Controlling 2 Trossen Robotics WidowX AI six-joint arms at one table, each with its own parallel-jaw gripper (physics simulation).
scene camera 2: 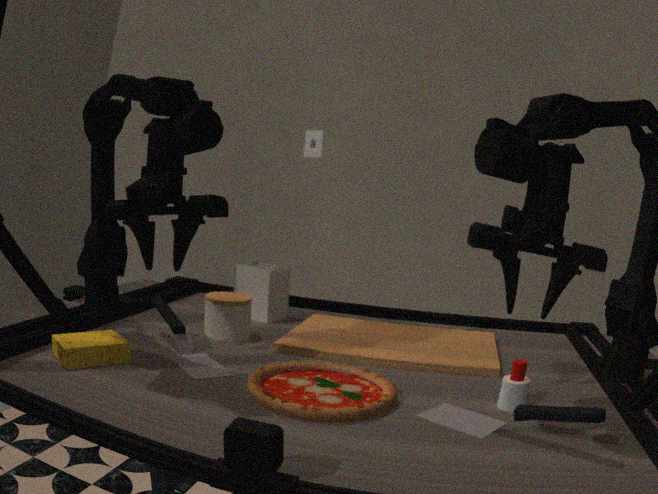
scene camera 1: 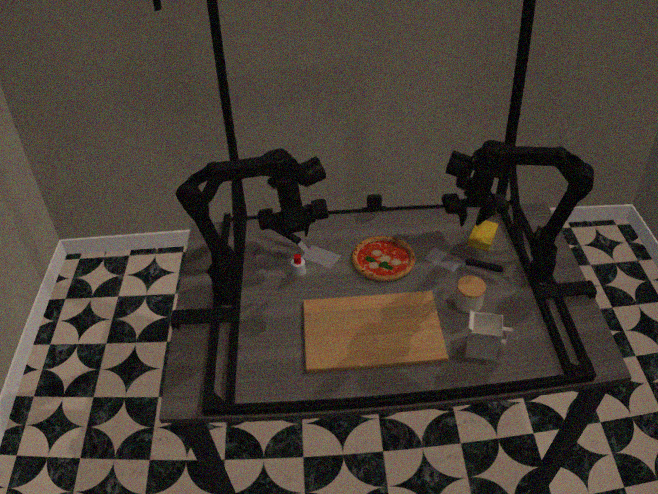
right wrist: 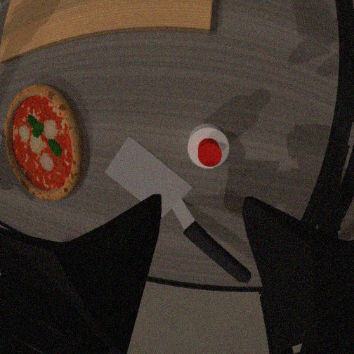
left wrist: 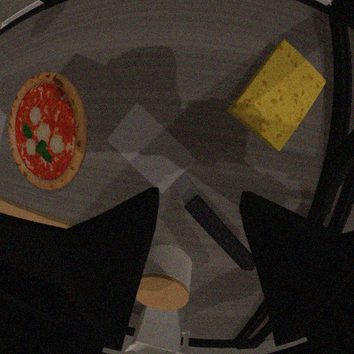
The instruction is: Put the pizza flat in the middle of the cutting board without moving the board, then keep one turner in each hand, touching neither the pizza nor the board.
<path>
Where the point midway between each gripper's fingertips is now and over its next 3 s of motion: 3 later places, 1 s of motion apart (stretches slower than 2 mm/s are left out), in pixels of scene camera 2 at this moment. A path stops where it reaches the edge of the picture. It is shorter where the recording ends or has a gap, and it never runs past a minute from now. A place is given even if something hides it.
My left gripper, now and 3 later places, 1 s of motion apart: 162, 270; 189, 321; 192, 346; 194, 355
My right gripper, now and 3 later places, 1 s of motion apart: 526, 316; 489, 376; 477, 406; 473, 414
</path>
